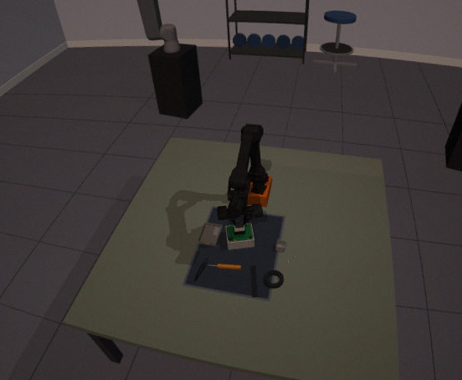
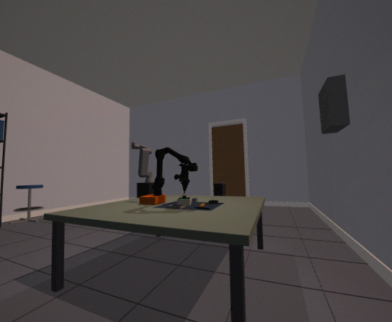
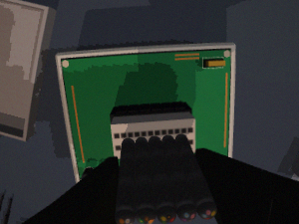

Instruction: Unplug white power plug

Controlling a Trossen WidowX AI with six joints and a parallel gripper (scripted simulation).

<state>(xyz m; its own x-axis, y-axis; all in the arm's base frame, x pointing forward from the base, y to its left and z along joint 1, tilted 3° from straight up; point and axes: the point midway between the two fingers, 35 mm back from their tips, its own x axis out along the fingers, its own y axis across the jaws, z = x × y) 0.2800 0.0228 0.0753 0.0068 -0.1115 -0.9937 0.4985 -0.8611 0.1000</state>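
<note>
The white power plug is 30 mm below my gripper tip. Round my gripper tip: grey tray 20 mm ahead, 140 mm to the right, 110 mm below; then dark mat 50 mm ahead, 10 mm to the left, 110 mm below; then black bar 180 mm ahead, 140 mm to the left, 110 mm below.
</note>
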